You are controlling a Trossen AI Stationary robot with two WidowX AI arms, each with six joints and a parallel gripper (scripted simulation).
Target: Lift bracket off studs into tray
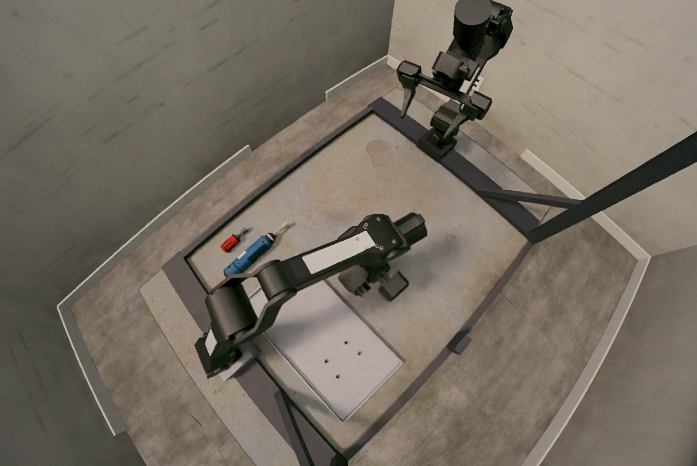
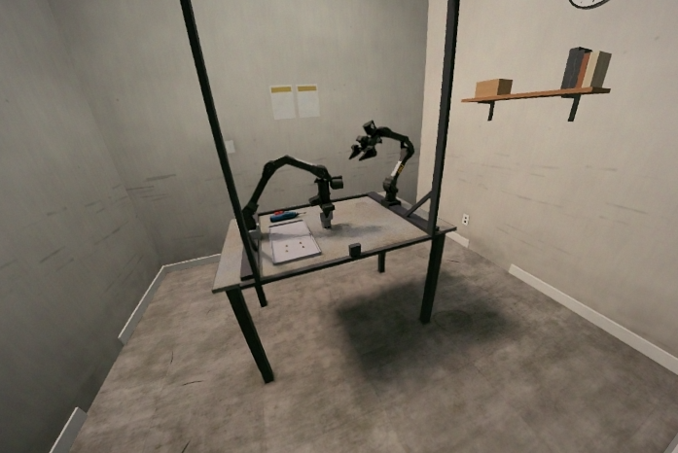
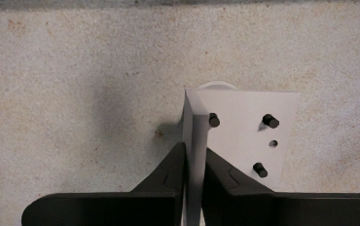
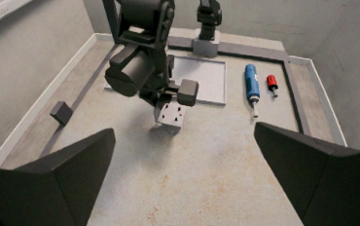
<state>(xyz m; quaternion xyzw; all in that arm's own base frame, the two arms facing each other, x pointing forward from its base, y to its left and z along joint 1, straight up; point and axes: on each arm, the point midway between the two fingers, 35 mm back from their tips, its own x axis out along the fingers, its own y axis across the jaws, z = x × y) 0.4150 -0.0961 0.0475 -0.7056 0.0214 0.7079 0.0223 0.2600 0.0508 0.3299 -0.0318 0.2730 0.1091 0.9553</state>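
The flat white tray is 1 cm behind my left hand, 21 cm to the left of it and 10 cm below it. The rest, counted from my left hand: white L-shaped bracket 3 cm ahead, 4 cm below; joint module 3 cm ahead, 8 cm below; small red tool 37 cm ahead, 20 cm to the left, 10 cm below.
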